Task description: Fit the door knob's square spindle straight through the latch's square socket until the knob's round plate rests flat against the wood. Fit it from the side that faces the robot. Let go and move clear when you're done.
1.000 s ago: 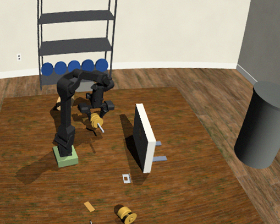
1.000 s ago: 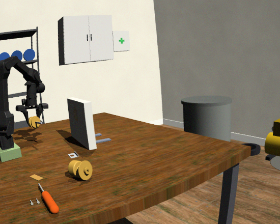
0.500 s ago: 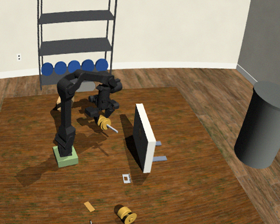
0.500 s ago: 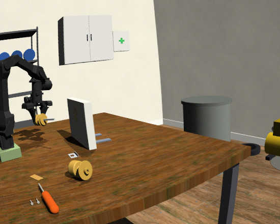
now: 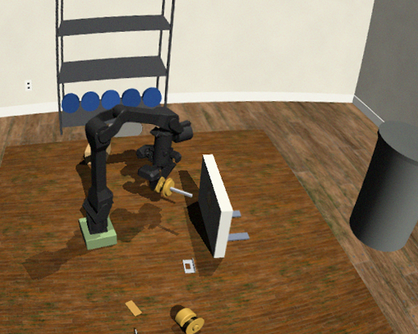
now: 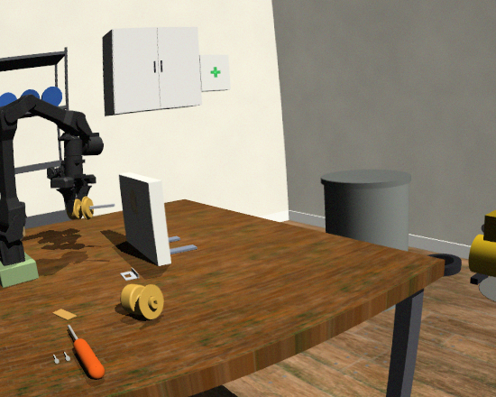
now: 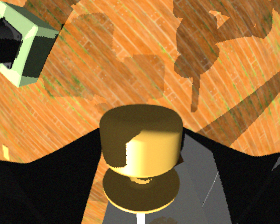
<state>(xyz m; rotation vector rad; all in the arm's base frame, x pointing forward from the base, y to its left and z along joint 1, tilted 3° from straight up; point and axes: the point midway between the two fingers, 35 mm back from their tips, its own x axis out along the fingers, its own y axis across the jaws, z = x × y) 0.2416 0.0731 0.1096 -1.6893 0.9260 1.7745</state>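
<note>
My hand is 150 mm short of the door panel, 130 mm to the left of it and 40 mm above it. The rest, counted from my hand: orange screwdriver: 570 mm to the right, 240 mm behind, 150 mm below; then tan plate: 400 mm to the right, 210 mm behind, 160 mm below; then cardboard box: 420 mm to the left, 150 mm behind, 130 mm below.
</note>
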